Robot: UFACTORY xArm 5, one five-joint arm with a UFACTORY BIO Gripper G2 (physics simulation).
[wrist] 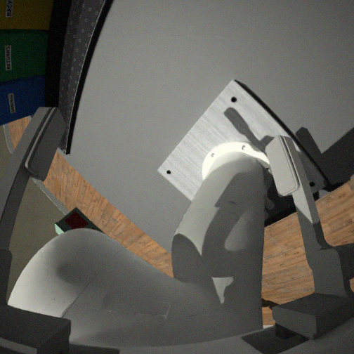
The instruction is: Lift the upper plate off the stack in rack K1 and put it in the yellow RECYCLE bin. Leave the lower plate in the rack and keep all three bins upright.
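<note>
In the wrist view my gripper (164,155) is wide open, with one finger at the left and one at the right and nothing between the fingertips. Part of the yellow RECYCLE bin (30,16) shows at the top left corner, cut off by the frame edge. Below it in the view are the green bin (27,55) labelled RETURNS and the blue bin (25,97), whose label is small. Rack K1 and its two plates do not show in this view.
My own arm (225,210) rises from a square metal base plate (200,135) on the grey table top (150,75). A dark perforated strip (82,60) runs between the bins and the table top. A dark green box with a red panel (75,220) shows at lower left, beyond the table.
</note>
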